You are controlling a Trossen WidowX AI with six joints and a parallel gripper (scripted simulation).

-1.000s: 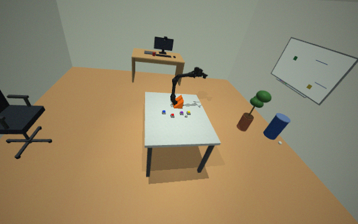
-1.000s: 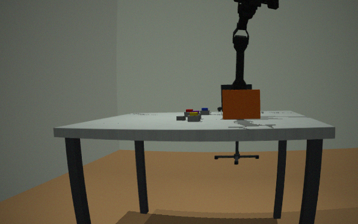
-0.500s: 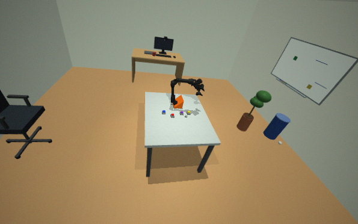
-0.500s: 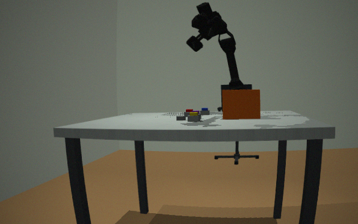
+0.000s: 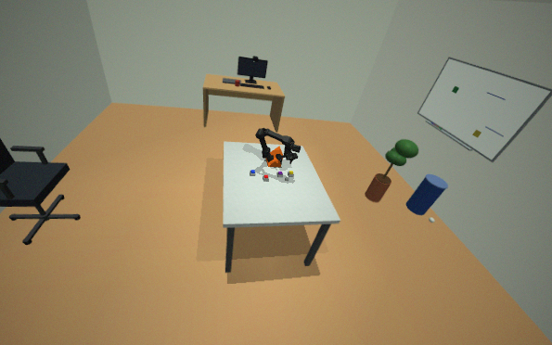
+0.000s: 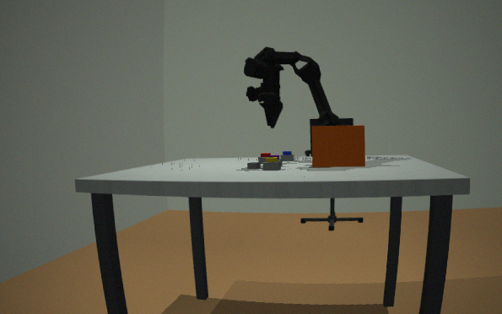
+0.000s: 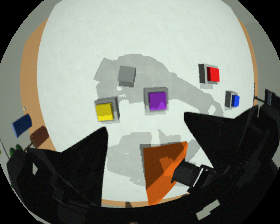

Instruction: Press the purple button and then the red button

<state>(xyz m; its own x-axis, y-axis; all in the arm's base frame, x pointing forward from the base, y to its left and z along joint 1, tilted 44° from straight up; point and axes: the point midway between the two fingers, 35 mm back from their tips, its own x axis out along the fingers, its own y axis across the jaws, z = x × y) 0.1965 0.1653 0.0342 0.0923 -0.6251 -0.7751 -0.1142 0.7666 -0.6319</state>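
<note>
Now: gripper tip 30 mm to the left of the purple button and 100 mm above it. Also, from my gripper tip: yellow button (20 mm behind, 80 mm to the left, 100 mm below); red button (60 mm ahead, 170 mm to the right, 100 mm below); small grey block (50 mm ahead, 30 mm to the left, 130 mm below).
</note>
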